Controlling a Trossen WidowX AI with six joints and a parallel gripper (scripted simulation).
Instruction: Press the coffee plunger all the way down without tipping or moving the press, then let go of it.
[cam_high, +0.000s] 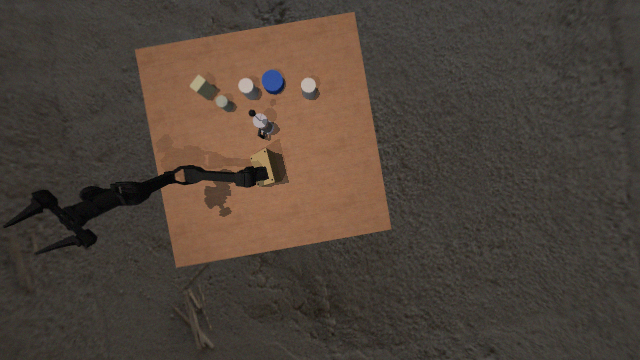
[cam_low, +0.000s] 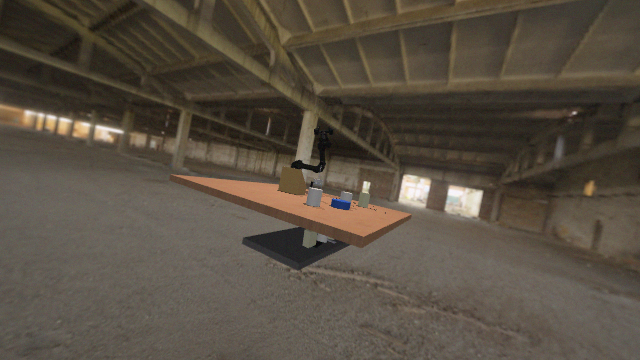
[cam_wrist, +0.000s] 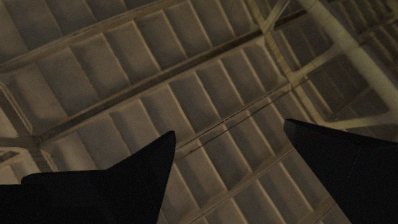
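Right now the coffee press is 540 mm to the right of my gripper tip, 540 mm below it and 310 mm ahead of it. The rest, counted from my gripper tip: flat blue disc: 650 mm to the right, 650 mm below, 560 mm ahead.
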